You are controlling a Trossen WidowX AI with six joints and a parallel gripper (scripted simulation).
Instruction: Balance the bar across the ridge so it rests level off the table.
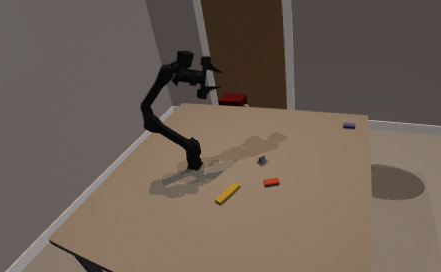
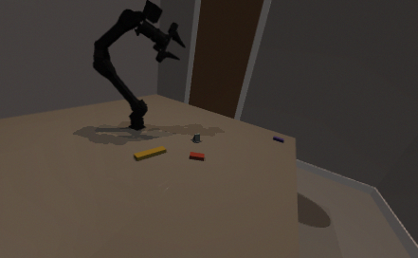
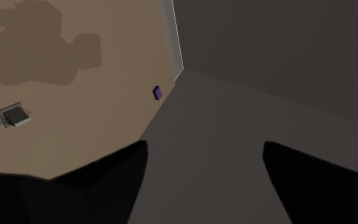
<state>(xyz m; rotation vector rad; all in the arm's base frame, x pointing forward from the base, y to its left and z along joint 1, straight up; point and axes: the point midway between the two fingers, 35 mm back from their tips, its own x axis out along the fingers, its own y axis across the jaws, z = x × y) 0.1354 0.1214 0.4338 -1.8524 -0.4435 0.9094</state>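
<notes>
My gripper tip is now 410 mm above the yellow bar, 300 mm to the left of it and 90 mm short of it. The rest, counted from my gripper tip: red block 410 mm below, 260 mm ahead, 180 mm to the right; then small purple block 580 mm ahead, 410 mm below, 360 mm to the left.
</notes>
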